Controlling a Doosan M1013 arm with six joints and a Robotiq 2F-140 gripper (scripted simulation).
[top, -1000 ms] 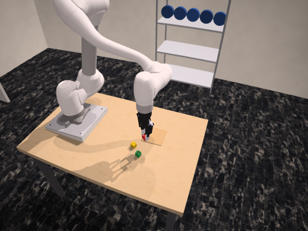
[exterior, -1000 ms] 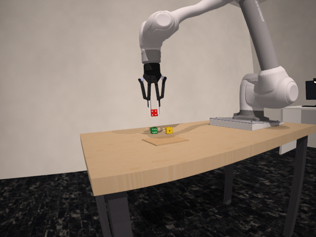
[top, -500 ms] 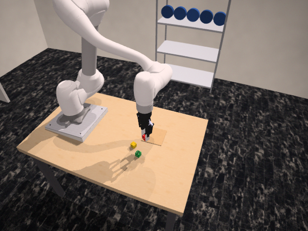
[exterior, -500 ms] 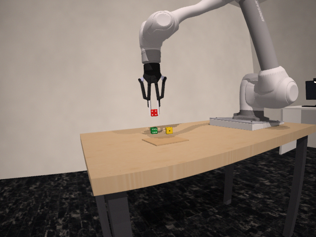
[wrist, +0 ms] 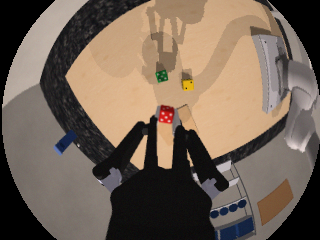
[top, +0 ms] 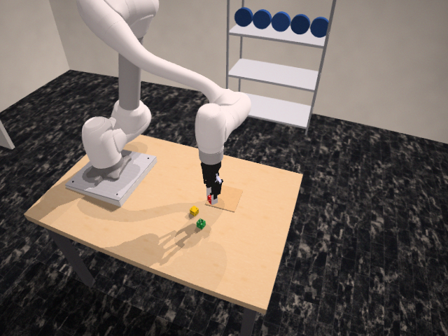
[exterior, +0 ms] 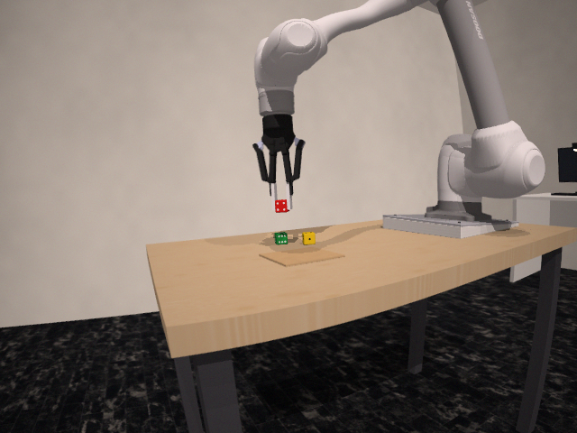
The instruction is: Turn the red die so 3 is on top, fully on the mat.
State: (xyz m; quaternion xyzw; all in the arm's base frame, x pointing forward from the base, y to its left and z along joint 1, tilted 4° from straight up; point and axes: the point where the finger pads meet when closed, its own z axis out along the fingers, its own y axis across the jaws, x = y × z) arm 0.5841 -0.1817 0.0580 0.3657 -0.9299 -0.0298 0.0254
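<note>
Now: the mat 30 mm ahead of my hand, 110 mm to the left of it and 130 mm below it. From my hand the other things lie so: red die (20 mm below); then green die (40 mm behind, 70 mm to the right, 110 mm below); then yellow die (80 mm behind, 110 mm below).
</note>
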